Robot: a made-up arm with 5 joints. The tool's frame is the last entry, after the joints.
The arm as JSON. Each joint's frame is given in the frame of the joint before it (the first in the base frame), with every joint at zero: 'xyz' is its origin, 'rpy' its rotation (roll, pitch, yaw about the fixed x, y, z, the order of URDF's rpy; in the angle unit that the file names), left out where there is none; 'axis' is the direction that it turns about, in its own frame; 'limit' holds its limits. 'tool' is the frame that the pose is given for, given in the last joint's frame.
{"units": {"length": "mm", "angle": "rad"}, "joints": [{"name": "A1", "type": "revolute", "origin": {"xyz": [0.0, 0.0, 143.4], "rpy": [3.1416, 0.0, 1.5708]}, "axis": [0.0, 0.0, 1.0], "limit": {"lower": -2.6, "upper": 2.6}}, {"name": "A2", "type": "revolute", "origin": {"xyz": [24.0, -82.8, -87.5], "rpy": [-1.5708, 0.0, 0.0]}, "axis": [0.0, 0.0, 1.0], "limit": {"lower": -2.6, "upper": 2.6}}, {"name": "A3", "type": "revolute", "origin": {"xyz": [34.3, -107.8, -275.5], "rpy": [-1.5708, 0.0, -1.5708]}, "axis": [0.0, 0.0, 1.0], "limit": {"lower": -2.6, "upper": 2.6}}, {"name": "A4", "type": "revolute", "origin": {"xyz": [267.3, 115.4, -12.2], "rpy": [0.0, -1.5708, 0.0]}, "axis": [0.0, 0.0, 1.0], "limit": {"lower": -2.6, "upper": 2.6}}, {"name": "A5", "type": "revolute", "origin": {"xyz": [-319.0, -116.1, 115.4], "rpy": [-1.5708, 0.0, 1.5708]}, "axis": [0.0, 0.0, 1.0], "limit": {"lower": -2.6, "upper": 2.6}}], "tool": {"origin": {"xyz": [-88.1, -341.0, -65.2], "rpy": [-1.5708, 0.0, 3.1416]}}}
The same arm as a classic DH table. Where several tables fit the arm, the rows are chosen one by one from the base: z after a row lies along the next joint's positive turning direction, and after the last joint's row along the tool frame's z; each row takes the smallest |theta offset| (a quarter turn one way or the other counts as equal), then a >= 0, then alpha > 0; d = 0 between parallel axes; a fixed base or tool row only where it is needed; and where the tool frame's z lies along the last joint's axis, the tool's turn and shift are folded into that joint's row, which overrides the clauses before.
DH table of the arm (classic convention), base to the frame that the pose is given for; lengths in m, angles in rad. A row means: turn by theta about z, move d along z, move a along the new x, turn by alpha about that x. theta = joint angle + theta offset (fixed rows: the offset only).
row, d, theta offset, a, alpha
base (fixed), 0, 0, 0, 3.1416
A1, -0.2309, -1.5708, 0.024, -1.5708
A2, -0.3583, -1.5708, 0.1078, -1.5708
A3, 0.0221, 1.5708, 0.1154, -1.5708
A4, -0.1519, 0, -0.1161, -1.5708
A5, 0.2538, 0, -0.0881, 1.5708
tool (fixed), 0.341, -3.1416, 0, 0
Joint limits (rad, base to tool): -2.6..2.6 -2.6..2.6 -2.6..2.6 -2.6..2.6 -2.6..2.6

